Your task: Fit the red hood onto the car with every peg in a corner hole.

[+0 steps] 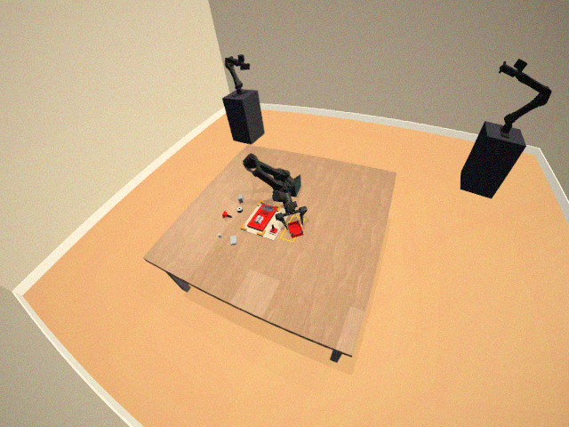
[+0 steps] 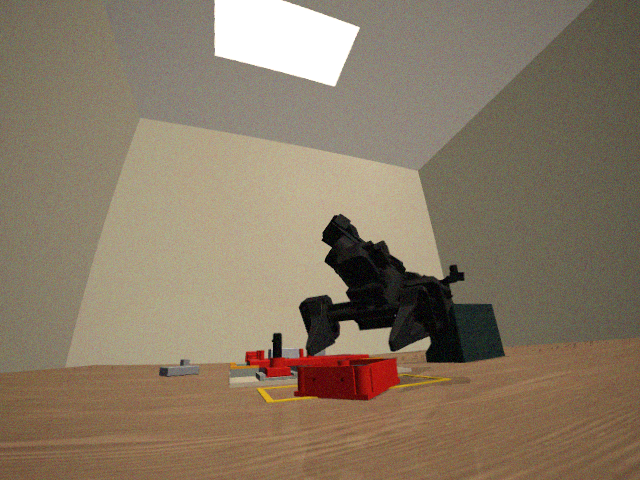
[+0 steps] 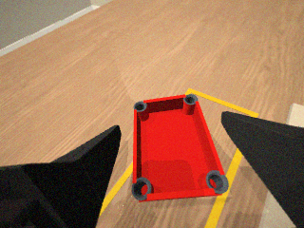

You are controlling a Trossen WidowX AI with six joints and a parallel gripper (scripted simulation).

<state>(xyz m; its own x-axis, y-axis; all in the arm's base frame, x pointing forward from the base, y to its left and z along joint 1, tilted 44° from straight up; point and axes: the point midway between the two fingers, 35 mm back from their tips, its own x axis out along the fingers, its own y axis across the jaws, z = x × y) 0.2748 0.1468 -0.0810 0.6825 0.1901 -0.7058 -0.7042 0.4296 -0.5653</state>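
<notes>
The red hood lies 30 mm below my gripper tip. The rest, counted from my gripper tip: white wheel: 10 mm ahead, 410 mm to the right, 30 mm below.
</notes>
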